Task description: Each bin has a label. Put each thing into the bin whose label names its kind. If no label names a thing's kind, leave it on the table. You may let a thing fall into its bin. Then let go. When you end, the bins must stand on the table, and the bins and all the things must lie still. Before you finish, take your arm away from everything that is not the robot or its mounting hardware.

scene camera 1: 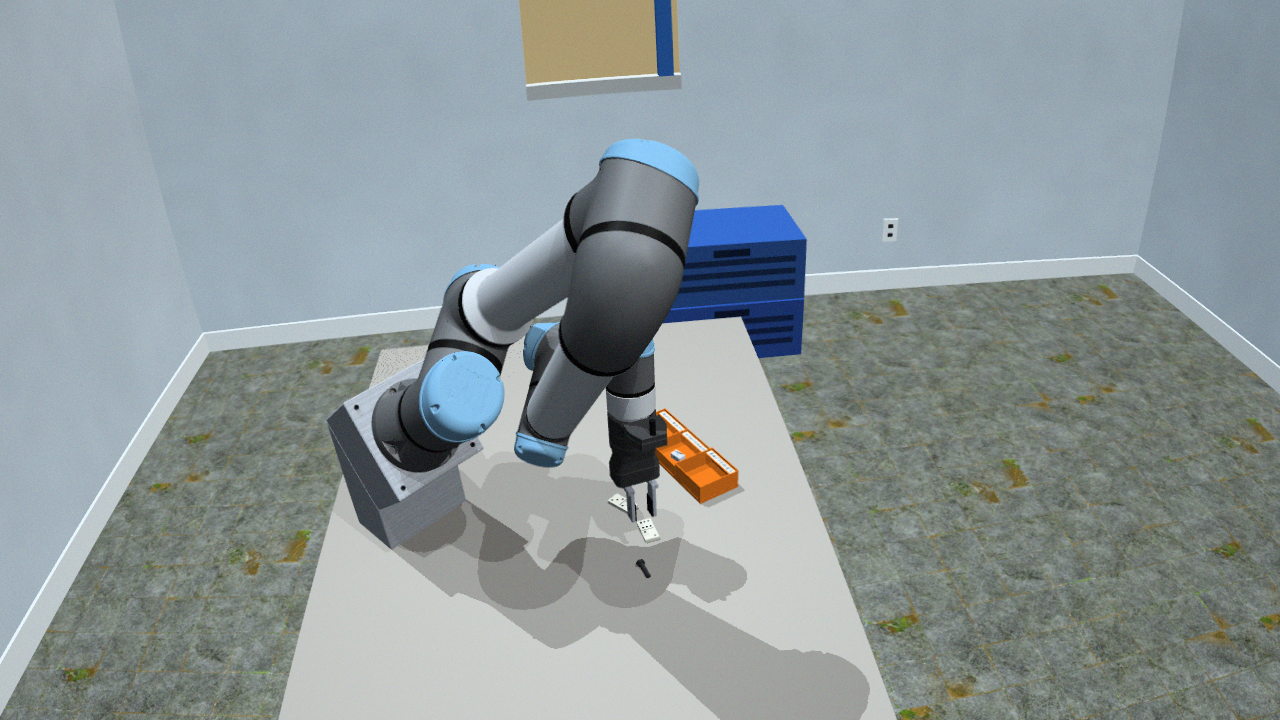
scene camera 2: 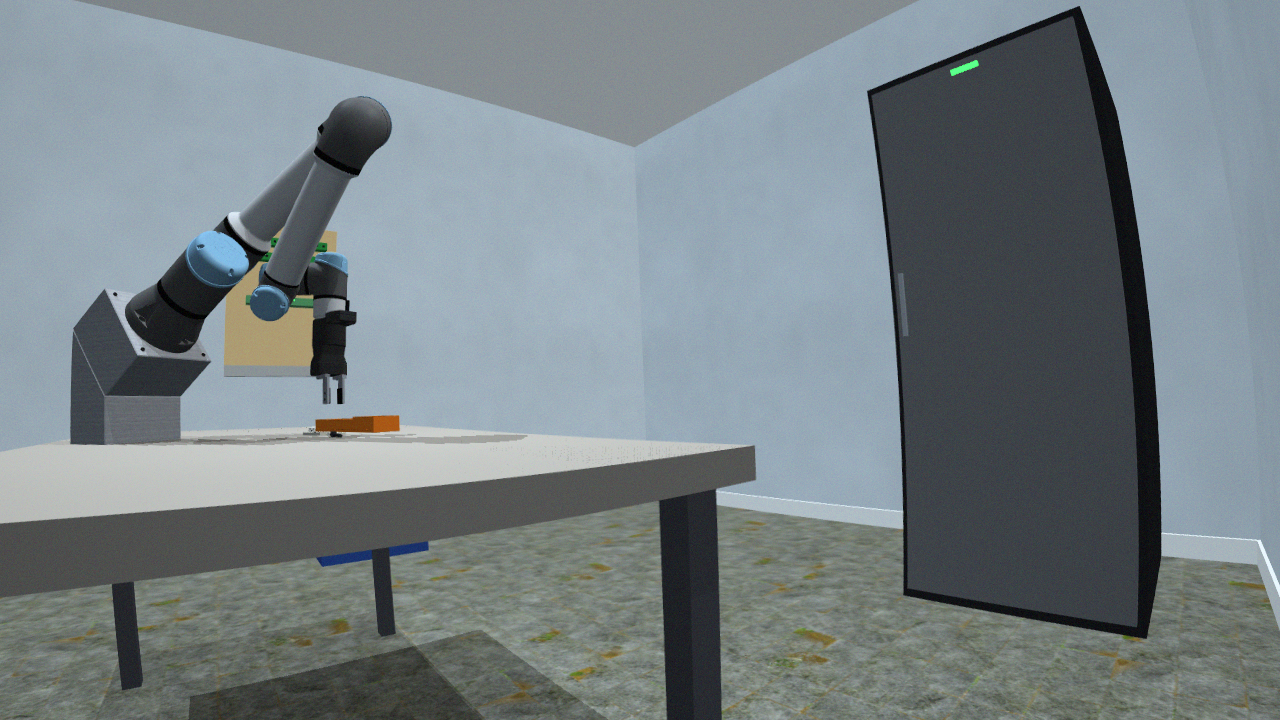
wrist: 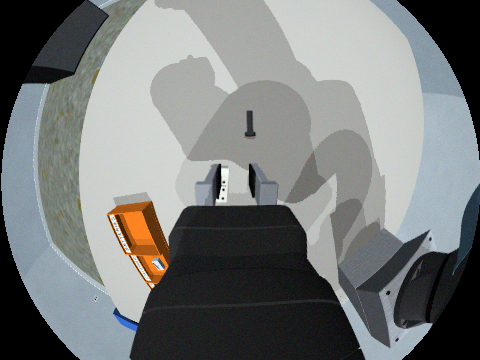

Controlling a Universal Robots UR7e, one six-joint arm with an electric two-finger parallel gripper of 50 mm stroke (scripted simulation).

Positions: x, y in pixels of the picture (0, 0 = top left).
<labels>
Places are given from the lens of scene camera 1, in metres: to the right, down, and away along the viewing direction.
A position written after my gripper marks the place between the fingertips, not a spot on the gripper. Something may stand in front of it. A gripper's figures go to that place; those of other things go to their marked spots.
my gripper (scene camera 1: 642, 515): 0.00, 0.26, 1.36
orange three-compartment bin (scene camera 1: 702, 469): 0.12, 0.20, 1.55
</labels>
